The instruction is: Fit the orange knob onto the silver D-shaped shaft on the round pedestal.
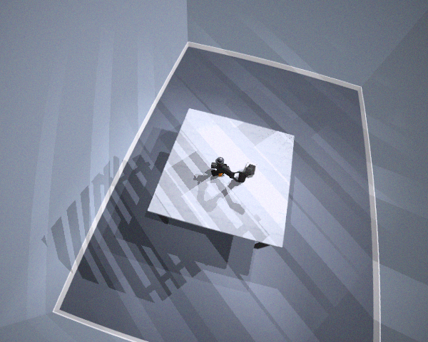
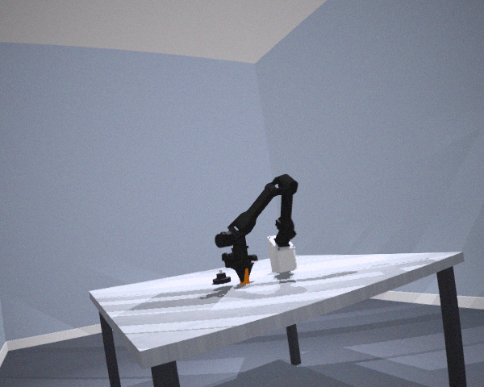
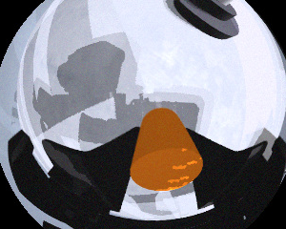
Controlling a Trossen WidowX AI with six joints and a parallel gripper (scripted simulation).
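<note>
The orange knob is 3 cm above my gripper tip. Round my gripper tip: pedestal (4 cm ahead, 15 cm to the right, 2 cm above).
</note>
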